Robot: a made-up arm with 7 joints. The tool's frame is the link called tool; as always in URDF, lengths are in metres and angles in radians. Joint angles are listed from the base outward. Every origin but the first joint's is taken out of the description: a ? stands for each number. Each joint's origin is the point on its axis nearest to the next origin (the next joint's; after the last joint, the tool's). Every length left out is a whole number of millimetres.
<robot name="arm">
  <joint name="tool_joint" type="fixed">
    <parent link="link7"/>
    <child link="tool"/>
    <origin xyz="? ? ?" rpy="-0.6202 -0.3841 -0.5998"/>
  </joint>
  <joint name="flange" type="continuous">
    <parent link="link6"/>
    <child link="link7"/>
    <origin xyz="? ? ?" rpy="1.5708 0 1.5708"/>
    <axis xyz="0 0 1"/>
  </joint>
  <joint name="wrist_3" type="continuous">
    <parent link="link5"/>
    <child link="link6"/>
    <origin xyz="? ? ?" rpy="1.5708 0 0"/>
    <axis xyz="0 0 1"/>
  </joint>
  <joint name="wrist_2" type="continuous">
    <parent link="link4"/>
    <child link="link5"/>
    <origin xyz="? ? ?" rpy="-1.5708 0 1.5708"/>
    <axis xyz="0 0 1"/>
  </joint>
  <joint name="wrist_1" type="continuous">
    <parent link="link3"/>
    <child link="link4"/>
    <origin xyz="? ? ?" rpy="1.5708 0 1.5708"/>
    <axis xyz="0 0 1"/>
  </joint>
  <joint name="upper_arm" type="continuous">
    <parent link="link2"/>
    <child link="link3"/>
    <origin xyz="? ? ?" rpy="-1.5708 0 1.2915"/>
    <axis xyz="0 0 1"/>
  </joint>
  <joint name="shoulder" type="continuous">
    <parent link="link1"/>
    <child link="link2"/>
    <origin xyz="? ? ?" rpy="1.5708 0 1.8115"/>
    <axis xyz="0 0 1"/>
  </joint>
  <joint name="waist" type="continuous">
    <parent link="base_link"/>
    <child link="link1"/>
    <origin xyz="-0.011 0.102 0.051" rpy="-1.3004 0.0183 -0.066"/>
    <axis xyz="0 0 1"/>
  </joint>
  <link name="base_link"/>
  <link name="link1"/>
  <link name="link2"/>
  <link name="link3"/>
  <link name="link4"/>
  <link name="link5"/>
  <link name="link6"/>
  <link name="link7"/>
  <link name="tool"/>
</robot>
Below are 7 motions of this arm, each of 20 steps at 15 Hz.
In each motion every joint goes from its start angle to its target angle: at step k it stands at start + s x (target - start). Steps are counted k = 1, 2, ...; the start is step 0. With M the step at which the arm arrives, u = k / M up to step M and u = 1 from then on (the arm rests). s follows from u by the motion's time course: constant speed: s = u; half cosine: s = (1 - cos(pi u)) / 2; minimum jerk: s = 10 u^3 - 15 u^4 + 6 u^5.
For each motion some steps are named. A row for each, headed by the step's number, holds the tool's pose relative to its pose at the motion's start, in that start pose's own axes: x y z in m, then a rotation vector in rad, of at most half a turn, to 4 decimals.
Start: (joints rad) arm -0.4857 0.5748 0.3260 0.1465 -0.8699 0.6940 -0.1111
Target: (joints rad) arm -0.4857 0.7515 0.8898 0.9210 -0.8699 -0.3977 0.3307
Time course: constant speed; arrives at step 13
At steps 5, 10, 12, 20:
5: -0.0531 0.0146 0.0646 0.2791 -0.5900 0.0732
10: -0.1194 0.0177 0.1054 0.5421 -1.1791 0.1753
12: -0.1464 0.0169 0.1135 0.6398 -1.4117 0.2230
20: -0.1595 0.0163 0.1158 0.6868 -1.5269 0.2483

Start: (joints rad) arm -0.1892 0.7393 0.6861 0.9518 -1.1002 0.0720 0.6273
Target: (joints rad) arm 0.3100 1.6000 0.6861 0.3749 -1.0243 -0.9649 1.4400
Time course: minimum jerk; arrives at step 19
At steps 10, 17, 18, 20:
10: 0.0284 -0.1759 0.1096 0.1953 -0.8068 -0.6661
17: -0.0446 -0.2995 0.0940 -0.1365 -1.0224 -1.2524
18: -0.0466 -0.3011 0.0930 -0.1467 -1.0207 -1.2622
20: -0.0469 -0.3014 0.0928 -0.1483 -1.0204 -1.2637

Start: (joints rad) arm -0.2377 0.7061 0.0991 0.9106 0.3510 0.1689 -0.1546
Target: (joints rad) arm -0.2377 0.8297 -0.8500 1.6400 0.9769 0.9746 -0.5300
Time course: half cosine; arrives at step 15
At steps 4, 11, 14, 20:
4: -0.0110 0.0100 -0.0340 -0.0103 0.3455 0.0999
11: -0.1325 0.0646 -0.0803 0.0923 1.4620 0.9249
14: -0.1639 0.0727 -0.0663 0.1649 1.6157 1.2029
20: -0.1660 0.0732 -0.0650 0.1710 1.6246 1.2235

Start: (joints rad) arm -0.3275 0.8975 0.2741 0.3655 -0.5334 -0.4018 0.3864
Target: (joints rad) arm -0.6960 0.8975 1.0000 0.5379 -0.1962 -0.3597 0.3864
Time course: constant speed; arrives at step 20
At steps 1, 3, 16, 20:
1: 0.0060 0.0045 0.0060 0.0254 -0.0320 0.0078
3: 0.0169 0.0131 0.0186 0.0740 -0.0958 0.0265
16: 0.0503 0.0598 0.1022 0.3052 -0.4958 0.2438
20: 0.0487 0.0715 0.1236 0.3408 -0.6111 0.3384

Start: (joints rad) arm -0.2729 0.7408 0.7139 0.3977 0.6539 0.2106 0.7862
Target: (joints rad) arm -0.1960 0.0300 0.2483 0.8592 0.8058 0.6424 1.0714
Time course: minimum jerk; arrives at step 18
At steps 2, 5, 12, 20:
2: -0.0029 -0.0030 -0.0024 -0.0006 0.0131 -0.0030
5: -0.0365 -0.0351 -0.0247 -0.0016 0.1497 -0.0397
12: -0.2611 -0.1733 -0.0434 0.1209 0.7218 -0.3819
20: -0.3345 -0.1982 -0.0165 0.1883 0.8280 -0.5384

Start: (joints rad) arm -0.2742 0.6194 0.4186 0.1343 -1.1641 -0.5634 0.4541
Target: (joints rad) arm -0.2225 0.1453 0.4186 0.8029 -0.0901 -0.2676 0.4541
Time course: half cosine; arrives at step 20
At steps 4, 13, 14, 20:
4: -0.0205 0.0122 -0.0013 0.0867 0.0720 0.0479
13: -0.1931 0.0460 -0.0028 0.4929 0.7183 0.4437
14: -0.2136 0.0431 -0.0020 0.5155 0.8019 0.4871
20: -0.2761 0.0252 0.0019 0.5569 1.0739 0.6127

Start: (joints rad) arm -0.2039 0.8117 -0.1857 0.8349 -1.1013 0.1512 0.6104
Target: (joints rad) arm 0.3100 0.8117 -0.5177 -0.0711 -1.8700 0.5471 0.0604
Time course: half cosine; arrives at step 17
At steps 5, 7, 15, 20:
5: -0.0230 -0.0058 -0.0211 -0.1556 0.2263 -0.0900
7: -0.0469 -0.0107 -0.0391 -0.3060 0.4258 -0.1496
15: -0.1648 -0.0350 -0.0871 -1.0670 1.1460 -0.2250
20: -0.1722 -0.0370 -0.0883 -1.1206 1.1811 -0.2221

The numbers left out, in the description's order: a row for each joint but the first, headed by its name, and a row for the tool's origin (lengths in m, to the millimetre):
tool: -0.023 -0.012 0
flange: 0.005 0.064 0
wrist_3: -0.007 0.014 0
wrist_2: -0.177 -0.04 0
wrist_1: -0.014 -0.017 0
upper_arm: 0.173 -0.057 0
shoulder: -0.013 0 0

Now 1 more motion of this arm.
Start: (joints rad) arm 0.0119 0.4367 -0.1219 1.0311 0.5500 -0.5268 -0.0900
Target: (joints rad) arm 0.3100 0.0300 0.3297 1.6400 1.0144 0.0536 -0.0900
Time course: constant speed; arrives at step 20
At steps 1, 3, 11, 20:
1: 0.0011 -0.0071 -0.0108 -0.0586 0.0291 0.0185
3: 0.0033 -0.0235 -0.0318 -0.1766 0.0896 0.0501
11: 0.0121 -0.1155 -0.1012 -0.6478 0.3623 0.1005
20: 0.0206 -0.2547 -0.1291 -1.1343 0.7112 -0.0068

